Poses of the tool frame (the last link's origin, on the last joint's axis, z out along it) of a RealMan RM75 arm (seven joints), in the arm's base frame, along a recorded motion.
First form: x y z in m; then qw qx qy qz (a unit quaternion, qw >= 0).
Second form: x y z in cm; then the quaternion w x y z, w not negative. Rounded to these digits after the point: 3 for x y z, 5 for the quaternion.
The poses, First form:
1: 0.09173, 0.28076, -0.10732, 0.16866, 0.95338, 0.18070, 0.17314
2: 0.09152, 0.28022, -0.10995, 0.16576, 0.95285, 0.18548, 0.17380
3: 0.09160, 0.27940, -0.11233, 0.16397, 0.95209, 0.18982, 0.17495
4: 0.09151, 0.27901, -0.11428, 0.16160, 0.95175, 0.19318, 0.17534
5: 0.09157, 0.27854, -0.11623, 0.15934, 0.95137, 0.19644, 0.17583
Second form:
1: 9.173, 28.076, -10.732, 0.16866, 0.95338, 0.18070, 0.17314
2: 9.152, 28.022, -10.995, 0.16576, 0.95285, 0.18548, 0.17380
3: 9.160, 27.940, -11.233, 0.16397, 0.95209, 0.18982, 0.17495
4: 9.151, 27.901, -11.428, 0.16160, 0.95175, 0.19318, 0.17534
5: 9.157, 27.854, -11.623, 0.15934, 0.95137, 0.19644, 0.17583
